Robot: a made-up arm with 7 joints. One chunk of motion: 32 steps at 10 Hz.
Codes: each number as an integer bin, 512 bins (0 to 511) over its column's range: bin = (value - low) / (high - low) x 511, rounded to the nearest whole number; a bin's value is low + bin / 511 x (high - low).
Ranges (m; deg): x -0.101..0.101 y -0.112..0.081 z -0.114..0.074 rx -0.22..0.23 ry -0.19..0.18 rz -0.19..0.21
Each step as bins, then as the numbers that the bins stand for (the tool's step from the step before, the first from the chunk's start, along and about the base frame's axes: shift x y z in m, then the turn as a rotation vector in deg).
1 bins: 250 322 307 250 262 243
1 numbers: -0.00217 0.00962 -0.00105 0.000 0.000 0.000
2 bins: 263 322 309 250 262 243
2 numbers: 0.00296 0.00962 -0.00032 0.000 0.000 0.000
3 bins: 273 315 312 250 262 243
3 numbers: 0.00692 0.00697 0.00079 0.000 0.000 0.000
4 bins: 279 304 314 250 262 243
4 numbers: 0.00929 0.00282 0.00152 0.000 0.000 0.000
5 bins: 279 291 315 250 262 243
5 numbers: 0.00929 -0.00209 0.00189 0.000 0.000 0.000
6 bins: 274 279 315 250 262 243
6 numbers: 0.00731 -0.00662 0.00189 0.000 0.000 0.000
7 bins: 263 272 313 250 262 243
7 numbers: 0.00296 -0.00927 0.00115 0.000 0.000 0.000
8 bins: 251 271 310 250 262 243
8 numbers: -0.00178 -0.00965 0.00005 0.000 0.000 0.000
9 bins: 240 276 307 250 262 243
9 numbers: -0.00613 -0.00776 -0.00105 0.000 0.000 0.000
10 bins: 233 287 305 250 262 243
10 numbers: -0.00889 -0.00360 -0.00179 0.000 0.000 0.000
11 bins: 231 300 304 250 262 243
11 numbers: -0.00968 0.00131 -0.00216 0.000 0.000 0.000
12 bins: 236 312 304 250 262 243
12 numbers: -0.00771 0.00584 -0.00216 0.000 0.000 0.000
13 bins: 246 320 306 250 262 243
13 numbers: -0.00376 0.00886 -0.00142 0.000 0.000 0.000
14 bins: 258 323 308 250 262 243
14 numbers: 0.00099 0.00999 -0.00068 0.000 0.000 0.000
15 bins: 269 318 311 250 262 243
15 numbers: 0.00534 0.00811 0.00042 0.000 0.000 0.000
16 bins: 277 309 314 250 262 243
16 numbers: 0.00850 0.00471 0.00152 0.000 0.000 0.000
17 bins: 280 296 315 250 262 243
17 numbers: 0.00968 -0.00020 0.00189 0.000 0.000 0.000
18 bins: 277 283 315 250 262 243
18 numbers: 0.00850 -0.00511 0.00189 0.000 0.000 0.000
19 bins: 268 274 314 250 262 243
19 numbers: 0.00494 -0.00851 0.00152 0.000 0.000 0.000
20 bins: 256 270 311 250 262 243
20 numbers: 0.00020 -0.01002 0.00042 0.000 0.000 0.000
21 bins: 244 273 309 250 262 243
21 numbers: -0.00455 -0.00889 -0.00032 0.000 0.000 0.000
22 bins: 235 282 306 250 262 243
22 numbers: -0.00810 -0.00549 -0.00142 0.000 0.000 0.000
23 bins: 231 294 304 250 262 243
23 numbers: -0.00968 -0.00096 -0.00216 0.000 0.000 0.000
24 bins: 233 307 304 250 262 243
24 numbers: -0.00889 0.00395 -0.00216 0.000 0.000 0.000
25 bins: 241 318 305 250 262 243
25 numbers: -0.00573 0.00811 -0.00179 0.000 0.000 0.000
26 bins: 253 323 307 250 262 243
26 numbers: -0.00099 0.00999 -0.00105 0.000 0.000 0.000
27 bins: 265 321 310 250 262 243
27 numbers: 0.00376 0.00924 0.00005 0.000 0.000 0.000
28 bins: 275 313 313 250 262 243
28 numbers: 0.00771 0.00622 0.00115 0.000 0.000 0.000
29 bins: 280 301 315 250 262 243
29 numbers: 0.00968 0.00168 0.00189 0.000 0.000 0.000
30 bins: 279 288 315 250 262 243
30 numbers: 0.00929 -0.00323 0.00189 0.000 0.000 0.000
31 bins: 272 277 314 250 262 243
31 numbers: 0.00652 -0.00738 0.00152 0.000 0.000 0.000
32 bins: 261 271 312 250 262 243
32 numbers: 0.00217 -0.00965 0.00079 0.000 0.000 0.000
